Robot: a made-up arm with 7 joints.
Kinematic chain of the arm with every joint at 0, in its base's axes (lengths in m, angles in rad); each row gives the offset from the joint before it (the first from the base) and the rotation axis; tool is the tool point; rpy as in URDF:
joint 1: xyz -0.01 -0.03 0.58 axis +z
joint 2: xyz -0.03 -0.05 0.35 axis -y
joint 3: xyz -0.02 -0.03 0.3 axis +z
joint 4: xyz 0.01 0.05 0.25 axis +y
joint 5: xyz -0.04 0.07 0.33 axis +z
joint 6: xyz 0 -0.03 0.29 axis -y
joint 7: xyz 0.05 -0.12 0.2 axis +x
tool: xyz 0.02 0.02 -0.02 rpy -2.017 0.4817 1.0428
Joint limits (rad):
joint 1: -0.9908..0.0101
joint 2: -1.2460..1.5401
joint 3: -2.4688..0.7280
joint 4: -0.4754..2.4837
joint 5: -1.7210..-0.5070
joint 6: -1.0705..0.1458
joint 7: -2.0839..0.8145
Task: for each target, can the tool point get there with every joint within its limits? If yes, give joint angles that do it. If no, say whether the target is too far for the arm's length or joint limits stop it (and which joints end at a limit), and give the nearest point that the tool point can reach.
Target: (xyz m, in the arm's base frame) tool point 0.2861 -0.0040 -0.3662
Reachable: no: joint limits stop it (at a limit: joint 1, joint 2, joint 5, joint 6, joint 7) | nearest point 0.3686 -0.0469 0.2677 | short by 0.641 m
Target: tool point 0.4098 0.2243 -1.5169
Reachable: no: too far | nearest point 0.4565 0.0021 0.2656 | short by 1.797 m
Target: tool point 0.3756 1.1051 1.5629
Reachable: no: joint limits stop it (at a limit: joint 1, joint 3, joint 5, joint 6, joint 7) | nearest point 0.0820 0.8553 1.5199 | short by 0.388 m
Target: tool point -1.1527 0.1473 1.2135
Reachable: yes | joints -0.8339 1.0825 -1.6385 1.1789 -0.9406 -0.5531 -1.0058
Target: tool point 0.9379 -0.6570 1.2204
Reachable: yes | joints -0.4631 -0.7998 0.0117 0.9572 -0.6098 -0.1945 -0.9327
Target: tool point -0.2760 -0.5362 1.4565
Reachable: yes | joints -0.3108 1.0283 -0.6790 2.0427 -1.1707 -0.9636 -0.2069
